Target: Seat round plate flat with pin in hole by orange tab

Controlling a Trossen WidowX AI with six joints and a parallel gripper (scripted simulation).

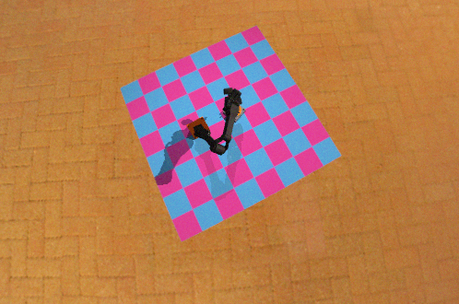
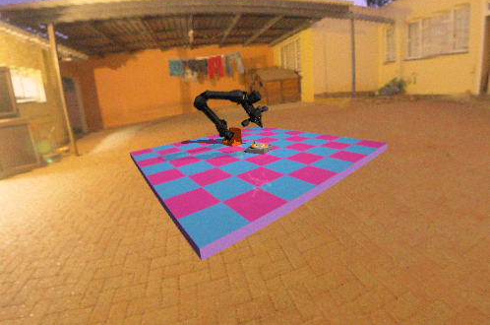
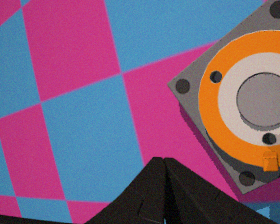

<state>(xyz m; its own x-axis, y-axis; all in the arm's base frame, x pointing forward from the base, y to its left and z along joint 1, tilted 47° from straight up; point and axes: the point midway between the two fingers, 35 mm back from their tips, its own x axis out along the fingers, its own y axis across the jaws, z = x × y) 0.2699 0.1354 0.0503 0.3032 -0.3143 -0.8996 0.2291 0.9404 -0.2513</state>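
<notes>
My gripper tip is 1 cm short of the square grey base, 4 cm to the left of it and 12 cm above it.
</notes>
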